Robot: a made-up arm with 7 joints. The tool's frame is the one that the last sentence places.
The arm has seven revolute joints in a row. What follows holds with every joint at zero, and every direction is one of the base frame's. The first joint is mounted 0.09 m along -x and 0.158 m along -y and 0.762 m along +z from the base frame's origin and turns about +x. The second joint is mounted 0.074 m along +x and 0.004 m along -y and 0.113 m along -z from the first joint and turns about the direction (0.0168, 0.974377, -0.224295). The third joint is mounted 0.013 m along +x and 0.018 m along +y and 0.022 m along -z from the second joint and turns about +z. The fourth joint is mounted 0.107 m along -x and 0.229 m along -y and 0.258 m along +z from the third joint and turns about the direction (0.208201, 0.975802, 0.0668). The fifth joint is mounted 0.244 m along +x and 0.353 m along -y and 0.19 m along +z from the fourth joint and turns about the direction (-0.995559, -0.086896, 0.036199). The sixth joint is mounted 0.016 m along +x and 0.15 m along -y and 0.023 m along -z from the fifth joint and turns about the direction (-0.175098, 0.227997, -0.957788). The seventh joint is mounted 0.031 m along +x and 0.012 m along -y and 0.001 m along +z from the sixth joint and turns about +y. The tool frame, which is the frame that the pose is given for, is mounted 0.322 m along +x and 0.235 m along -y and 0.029 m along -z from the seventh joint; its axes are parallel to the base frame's.
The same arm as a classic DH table. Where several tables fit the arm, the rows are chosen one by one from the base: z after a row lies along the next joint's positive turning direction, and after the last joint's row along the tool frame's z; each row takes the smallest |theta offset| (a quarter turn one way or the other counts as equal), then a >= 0, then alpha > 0; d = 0 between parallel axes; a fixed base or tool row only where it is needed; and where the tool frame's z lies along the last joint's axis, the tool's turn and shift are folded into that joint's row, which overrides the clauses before.
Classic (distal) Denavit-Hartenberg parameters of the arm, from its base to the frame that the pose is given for. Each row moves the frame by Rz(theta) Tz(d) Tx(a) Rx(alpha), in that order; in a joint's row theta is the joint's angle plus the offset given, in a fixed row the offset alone. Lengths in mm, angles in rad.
base (fixed): a 158; alpha -1.5708; d 762; theta_offset -1.5708
joint 1: a 111; alpha -1.554; d -16.4; theta_offset 1.3445
joint 2: a 12.7; alpha 1.797; d 40.2; theta_offset -1.5669
joint 3: a -56.9; alpha -1.5039; d 256.7; theta_offset -0.193
joint 4: a 227; alpha 1.8647; d -618.5; theta_offset -1.5126
joint 5: a -151.8; alpha -1.4507; d -315; theta_offset 1.4051
joint 6: a -30.3; alpha -1.3408; d -21.5; theta_offset -1.4524
joint 7: a -322; alpha -1.5708; d -245.5; theta_offset -0.1808
tool (fixed): a 0; alpha 0; d -29; theta_offset 3.1416

